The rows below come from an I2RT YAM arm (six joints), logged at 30 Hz.
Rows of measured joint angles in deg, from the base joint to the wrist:
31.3 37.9 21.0 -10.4 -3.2 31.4
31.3 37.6 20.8 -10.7 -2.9 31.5
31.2 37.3 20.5 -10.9 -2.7 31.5
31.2 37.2 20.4 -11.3 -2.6 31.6
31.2 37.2 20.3 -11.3 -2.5 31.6
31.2 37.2 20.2 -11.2 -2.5 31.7
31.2 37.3 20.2 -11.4 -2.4 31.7
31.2 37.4 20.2 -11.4 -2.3 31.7
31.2 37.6 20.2 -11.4 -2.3 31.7
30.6 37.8 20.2 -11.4 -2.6 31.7
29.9 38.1 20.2 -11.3 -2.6 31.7
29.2 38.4 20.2 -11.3 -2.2 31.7
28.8 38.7 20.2 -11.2 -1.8 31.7
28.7 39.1 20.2 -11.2 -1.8 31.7
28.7 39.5 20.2 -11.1 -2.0 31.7
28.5 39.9 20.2 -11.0 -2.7 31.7
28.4 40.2 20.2 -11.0 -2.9 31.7
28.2 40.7 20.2 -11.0 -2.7 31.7
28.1 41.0 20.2 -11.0 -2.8 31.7
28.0 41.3 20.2 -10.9 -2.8 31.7
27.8 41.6 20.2 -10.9 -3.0 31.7
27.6 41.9 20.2 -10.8 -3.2 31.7
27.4 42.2 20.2 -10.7 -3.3 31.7
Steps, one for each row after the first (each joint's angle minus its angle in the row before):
0.0 -0.3 -0.2 -0.3 0.3 0.1
-0.1 -0.3 -0.3 -0.2 0.2 0.0
0.0 -0.1 -0.1 -0.4 0.1 0.1
0.0 0.0 -0.1 0.0 0.1 0.0
0.0 0.0 -0.1 0.1 0.0 0.1
0.0 0.1 0.0 -0.2 0.1 0.0
0.0 0.1 0.0 0.0 0.1 0.0
0.0 0.2 0.0 0.0 0.0 0.0
-0.6 0.2 0.0 0.0 -0.3 0.0
-0.7 0.3 0.0 0.1 0.0 0.0
-0.7 0.3 0.0 0.0 0.4 0.0
-0.4 0.3 0.0 0.1 0.4 0.0
-0.1 0.4 0.0 0.0 0.0 0.0
0.0 0.4 0.0 0.1 -0.2 0.0
-0.2 0.4 0.0 0.1 -0.7 0.0
-0.1 0.3 0.0 0.0 -0.2 0.0
-0.2 0.5 0.0 0.0 0.2 0.0
-0.1 0.3 0.0 0.0 -0.1 0.0
-0.1 0.3 0.0 0.1 0.0 0.0
-0.2 0.3 0.0 0.0 -0.2 0.0
-0.2 0.3 0.0 0.1 -0.2 0.0
-0.2 0.3 0.0 0.1 -0.1 0.0

